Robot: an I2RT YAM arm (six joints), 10 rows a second.
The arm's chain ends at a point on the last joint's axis. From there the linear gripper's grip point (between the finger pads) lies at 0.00 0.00 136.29 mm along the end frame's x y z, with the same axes.
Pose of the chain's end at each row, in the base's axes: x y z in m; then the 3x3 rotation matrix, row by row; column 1 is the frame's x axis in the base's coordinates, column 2 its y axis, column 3 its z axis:
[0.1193 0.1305 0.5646], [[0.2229 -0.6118 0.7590], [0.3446 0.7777 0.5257], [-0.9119 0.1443 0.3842]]
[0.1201 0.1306 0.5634], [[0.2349 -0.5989 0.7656], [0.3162 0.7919 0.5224], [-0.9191 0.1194 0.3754]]
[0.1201 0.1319 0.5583], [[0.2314 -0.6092 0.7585], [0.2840 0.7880 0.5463], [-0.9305 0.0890 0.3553]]
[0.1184 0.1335 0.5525], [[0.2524 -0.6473 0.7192], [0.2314 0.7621 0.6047], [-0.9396 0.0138 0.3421]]
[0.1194 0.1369 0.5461], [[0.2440 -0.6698 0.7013], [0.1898 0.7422 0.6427], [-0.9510 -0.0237 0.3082]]
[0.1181 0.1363 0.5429], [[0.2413 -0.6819 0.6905], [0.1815 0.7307 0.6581], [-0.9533 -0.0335 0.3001]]
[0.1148 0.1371 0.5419], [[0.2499 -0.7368 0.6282], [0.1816 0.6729 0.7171], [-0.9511 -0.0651 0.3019]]
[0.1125 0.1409 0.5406], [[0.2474 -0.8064 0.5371], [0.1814 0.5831 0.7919], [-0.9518 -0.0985 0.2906]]
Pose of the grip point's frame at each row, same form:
[0.2227 0.2021 0.6170], [[0.2229 -0.6118 0.7590], [0.3446 0.7777 0.5257], [-0.9119 0.1443 0.3842]]
[0.2244 0.2018 0.6146], [[0.2349 -0.5989 0.7656], [0.3162 0.7919 0.5224], [-0.9191 0.1194 0.3754]]
[0.2235 0.2064 0.6067], [[0.2314 -0.6092 0.7585], [0.2840 0.7880 0.5463], [-0.9305 0.0890 0.3553]]
[0.2164 0.2159 0.5991], [[0.2524 -0.6473 0.7192], [0.2314 0.7621 0.6047], [-0.9396 0.0138 0.3421]]
[0.2150 0.2245 0.5881], [[0.2440 -0.6698 0.7013], [0.1898 0.7422 0.6427], [-0.9510 -0.0237 0.3082]]
[0.2122 0.2260 0.5838], [[0.2413 -0.6819 0.6905], [0.1815 0.7307 0.6581], [-0.9533 -0.0335 0.3001]]
[0.2004 0.2348 0.5830], [[0.2499 -0.7368 0.6282], [0.1816 0.6729 0.7171], [-0.9511 -0.0651 0.3019]]
[0.1857 0.2488 0.5802], [[0.2474 -0.8064 0.5371], [0.1814 0.5831 0.7919], [-0.9518 -0.0985 0.2906]]

